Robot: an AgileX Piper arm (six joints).
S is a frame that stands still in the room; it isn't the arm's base.
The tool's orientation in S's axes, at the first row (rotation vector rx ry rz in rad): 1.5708 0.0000 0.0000
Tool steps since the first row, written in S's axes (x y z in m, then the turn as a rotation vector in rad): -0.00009 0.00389 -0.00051 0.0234 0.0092 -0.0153; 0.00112 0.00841 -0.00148 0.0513 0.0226 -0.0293; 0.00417 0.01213 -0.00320 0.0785 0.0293 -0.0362; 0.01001 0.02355 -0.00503 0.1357 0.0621 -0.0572; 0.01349 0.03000 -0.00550 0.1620 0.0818 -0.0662; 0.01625 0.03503 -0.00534 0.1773 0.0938 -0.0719; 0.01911 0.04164 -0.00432 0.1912 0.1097 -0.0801
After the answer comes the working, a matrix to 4 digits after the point.
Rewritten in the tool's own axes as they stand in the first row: -0.00009 -0.00051 -0.00389 0.0234 -0.0153 -0.0092; 0.00112 -0.00148 -0.00841 0.0513 -0.0293 -0.0226; 0.00417 -0.00320 -0.01213 0.0785 -0.0362 -0.0293; 0.01001 -0.00503 -0.02355 0.1357 -0.0572 -0.0621; 0.01349 -0.00550 -0.03000 0.1620 -0.0662 -0.0818; 0.01625 -0.00534 -0.03503 0.1773 -0.0719 -0.0938; 0.01911 -0.00432 -0.04164 0.1912 -0.0801 -0.1097
The tool's axes in the first row as the columns of a matrix, in S's axes (rounded; the answer above uses it unrounded):
1.0000 0.0000 0.0000
0.0000 0.0000 -1.0000
0.0000 1.0000 0.0000

